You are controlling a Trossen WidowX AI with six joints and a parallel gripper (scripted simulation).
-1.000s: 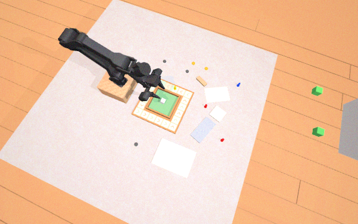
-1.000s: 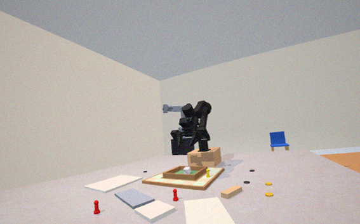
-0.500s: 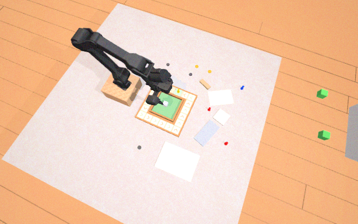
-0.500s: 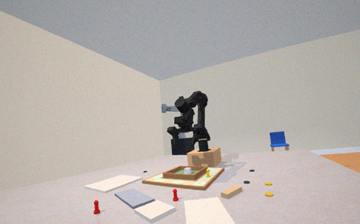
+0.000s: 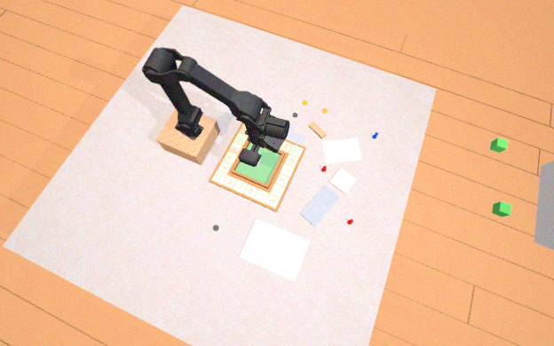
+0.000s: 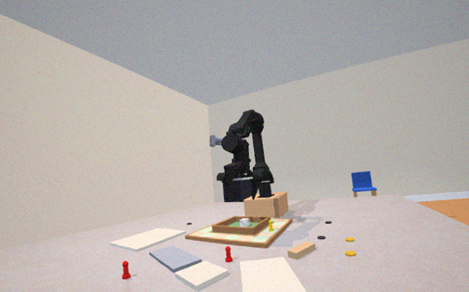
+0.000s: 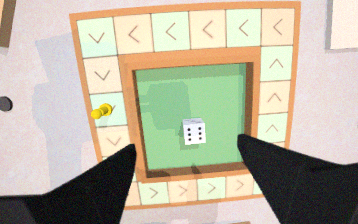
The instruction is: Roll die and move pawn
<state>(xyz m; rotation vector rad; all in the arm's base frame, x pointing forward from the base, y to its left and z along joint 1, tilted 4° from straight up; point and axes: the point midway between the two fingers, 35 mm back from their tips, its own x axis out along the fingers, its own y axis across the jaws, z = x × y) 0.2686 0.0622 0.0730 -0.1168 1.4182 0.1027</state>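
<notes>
My gripper tip is now 10 cm to the right of the yellow pawn and 8 cm above it. Also, from my gripper tip: wooden block (11 cm ahead, 24 cm to the left, 10 cm below); then white die (2 cm behind, 2 cm to the right, 8 cm below); then blue pawn (33 cm ahead, 34 cm to the left, 10 cm below).
</notes>
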